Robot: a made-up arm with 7 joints. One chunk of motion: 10 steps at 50 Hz.
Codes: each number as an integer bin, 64 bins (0 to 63) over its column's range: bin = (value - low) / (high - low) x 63, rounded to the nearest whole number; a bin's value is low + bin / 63 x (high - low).
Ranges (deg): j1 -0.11..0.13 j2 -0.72..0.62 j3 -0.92..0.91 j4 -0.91..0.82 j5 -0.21..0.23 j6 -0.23..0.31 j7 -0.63..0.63
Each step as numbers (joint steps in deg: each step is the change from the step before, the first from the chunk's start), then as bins.
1 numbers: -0.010 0.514 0.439 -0.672 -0.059 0.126 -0.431
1 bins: 26 58 47 9 22 42 10
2 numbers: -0.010 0.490 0.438 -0.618 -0.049 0.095 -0.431
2 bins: 26 57 47 11 23 38 10
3 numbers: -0.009 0.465 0.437 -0.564 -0.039 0.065 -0.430
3 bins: 27 56 47 13 24 34 10
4 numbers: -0.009 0.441 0.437 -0.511 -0.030 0.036 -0.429
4 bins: 27 55 47 15 26 31 10
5 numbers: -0.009 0.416 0.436 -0.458 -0.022 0.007 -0.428
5 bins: 27 53 47 16 27 28 10
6 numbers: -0.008 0.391 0.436 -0.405 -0.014 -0.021 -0.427
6 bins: 27 52 47 18 28 24 10
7 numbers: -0.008 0.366 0.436 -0.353 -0.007 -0.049 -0.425
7 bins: 27 51 47 20 29 21 10
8 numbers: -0.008 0.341 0.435 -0.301 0.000 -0.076 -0.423
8 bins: 27 50 47 22 30 18 10
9 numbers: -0.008 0.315 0.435 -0.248 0.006 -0.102 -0.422
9 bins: 27 49 47 24 31 15 10
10 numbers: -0.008 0.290 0.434 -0.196 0.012 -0.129 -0.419
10 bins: 27 47 47 26 32 12 11
